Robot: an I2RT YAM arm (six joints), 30 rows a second.
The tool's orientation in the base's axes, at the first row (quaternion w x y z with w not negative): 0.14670, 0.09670, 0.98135, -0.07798
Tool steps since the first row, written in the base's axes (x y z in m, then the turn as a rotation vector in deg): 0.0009, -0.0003, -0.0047, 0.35, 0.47, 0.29; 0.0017, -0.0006, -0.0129, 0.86, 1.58, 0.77; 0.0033, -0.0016, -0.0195, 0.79, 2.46, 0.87; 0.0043, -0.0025, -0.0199, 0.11, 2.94, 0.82; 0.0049, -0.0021, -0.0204, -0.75, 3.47, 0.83; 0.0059, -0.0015, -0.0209, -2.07, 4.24, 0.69; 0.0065, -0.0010, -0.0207, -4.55, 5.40, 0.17; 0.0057, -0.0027, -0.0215, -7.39, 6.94, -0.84; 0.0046, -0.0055, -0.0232, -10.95, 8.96, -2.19; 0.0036, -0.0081, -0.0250, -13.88, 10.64, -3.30; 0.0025, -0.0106, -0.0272, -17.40, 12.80, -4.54; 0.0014, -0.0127, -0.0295, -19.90, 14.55, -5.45; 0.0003, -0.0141, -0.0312, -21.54, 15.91, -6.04
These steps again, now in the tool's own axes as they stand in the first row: 0.0005, 0.0005, 0.0047, -0.34, 0.49, -0.26; 0.0022, 0.0014, 0.0128, -0.78, 1.62, -0.78; 0.0025, 0.0016, 0.0196, -0.59, 2.44, -1.05; 0.0016, 0.0010, 0.0204, 0.14, 2.77, -1.28; 0.0012, 0.0016, 0.0210, 1.03, 3.10, -1.62; 0.0005, 0.0024, 0.0216, 2.44, 3.58, -1.99; 0.0000, 0.0030, 0.0215, 5.12, 4.24, -2.38; 0.0007, 0.0013, 0.0224, 8.35, 5.26, -2.48; 0.0018, -0.0015, 0.0242, 12.43, 6.63, -2.54; 0.0028, -0.0040, 0.0261, 15.80, 7.77, -2.60; 0.0041, -0.0063, 0.0283, 19.84, 9.27, -2.78; 0.0055, -0.0083, 0.0306, 22.75, 10.55, -2.92; 0.0068, -0.0097, 0.0321, 24.70, 11.59, -3.06
